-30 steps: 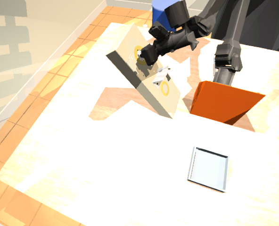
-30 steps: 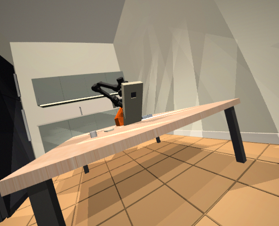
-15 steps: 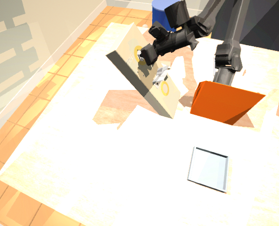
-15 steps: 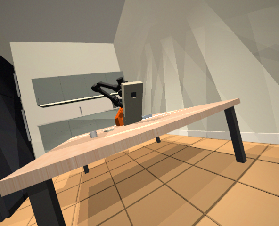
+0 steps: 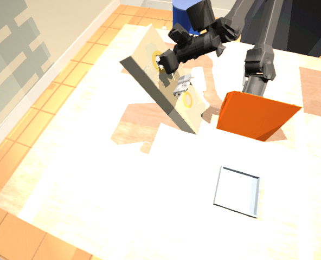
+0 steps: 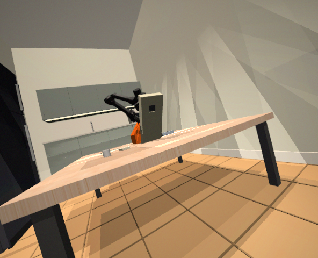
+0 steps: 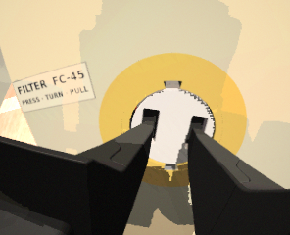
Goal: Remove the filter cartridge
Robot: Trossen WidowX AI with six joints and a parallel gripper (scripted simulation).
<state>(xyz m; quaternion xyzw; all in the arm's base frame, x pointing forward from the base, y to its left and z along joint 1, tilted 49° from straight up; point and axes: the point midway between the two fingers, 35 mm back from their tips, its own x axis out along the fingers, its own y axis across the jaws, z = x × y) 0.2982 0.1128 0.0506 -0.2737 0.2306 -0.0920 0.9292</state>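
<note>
My gripper tip is now 20 mm short of the round filter cartridge and 10 mm above it. The rest, counted from my gripper tip: grey tray (420 mm behind, 270 mm below, 230 mm to the left).
</note>
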